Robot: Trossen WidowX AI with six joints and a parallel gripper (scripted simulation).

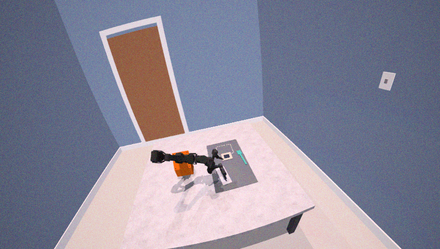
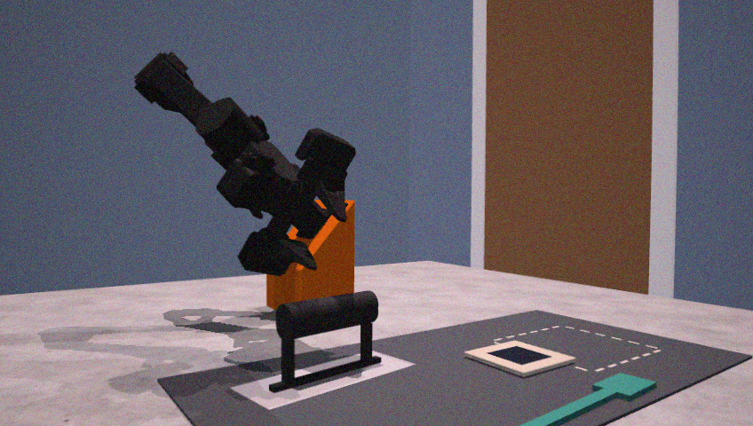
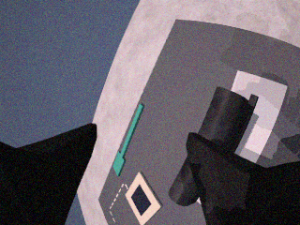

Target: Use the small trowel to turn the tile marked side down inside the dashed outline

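Now: the dark mat 60 mm ahead of my gripper tip, 170 mm to the left of it and 170 mm below it. The rest, counted from my gripper tip: tile: 60 mm ahead, 230 mm to the left, 140 mm below; then teal t-shaped tool: 190 mm ahead, 200 mm to the left, 140 mm below.
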